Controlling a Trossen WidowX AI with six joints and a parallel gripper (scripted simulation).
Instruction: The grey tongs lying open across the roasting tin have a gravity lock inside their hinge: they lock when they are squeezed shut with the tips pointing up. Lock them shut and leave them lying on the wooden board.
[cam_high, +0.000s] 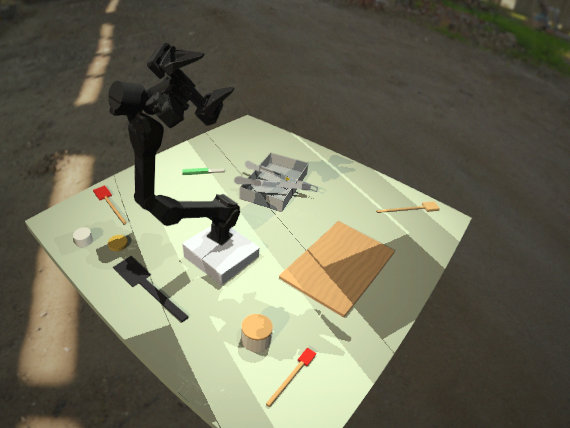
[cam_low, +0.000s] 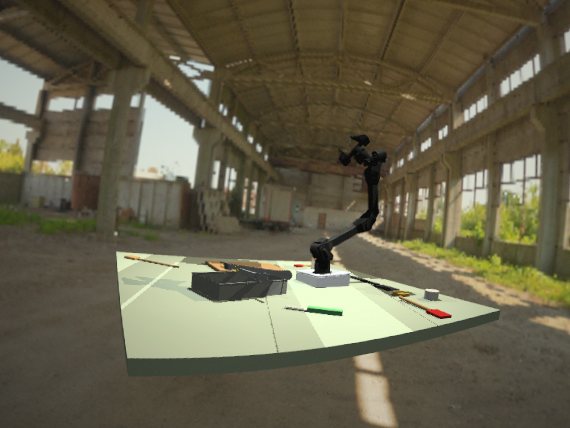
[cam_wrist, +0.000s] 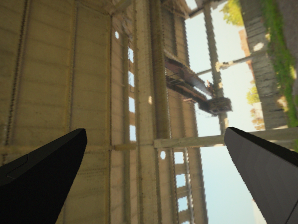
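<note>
My gripper tip is now 610 mm short of the yellow slider, 130 mm to the right of it and 610 mm above it. Round my gripper tip: black spatula: 60 mm behind, 240 mm to the left, 670 mm below; then wooden board: 360 mm ahead, 220 mm to the right, 670 mm below; then roasting tin: 630 mm ahead, 190 mm to the left, 650 mm below.
</note>
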